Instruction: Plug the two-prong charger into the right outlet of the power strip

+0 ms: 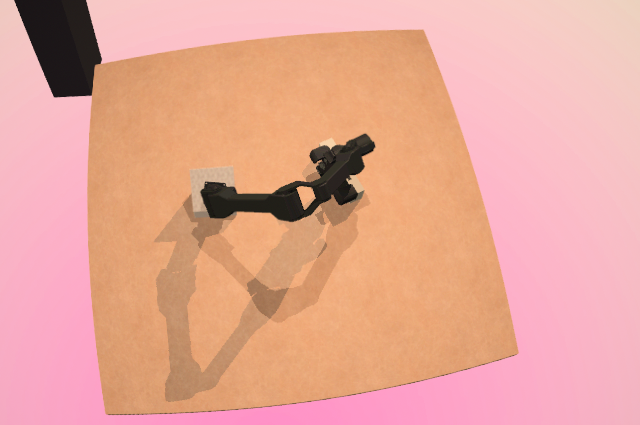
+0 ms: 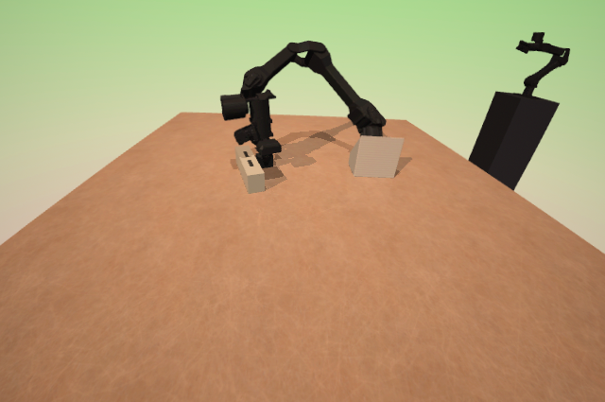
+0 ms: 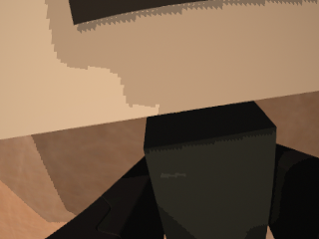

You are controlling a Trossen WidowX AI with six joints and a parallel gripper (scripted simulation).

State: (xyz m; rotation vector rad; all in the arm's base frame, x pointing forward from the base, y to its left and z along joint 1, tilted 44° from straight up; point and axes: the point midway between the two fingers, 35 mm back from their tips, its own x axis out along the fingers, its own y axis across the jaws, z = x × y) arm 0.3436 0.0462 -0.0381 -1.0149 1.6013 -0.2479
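The black two-prong charger is 10 mm ahead of my gripper tip, 10 mm to the left of it and 10 mm above it.
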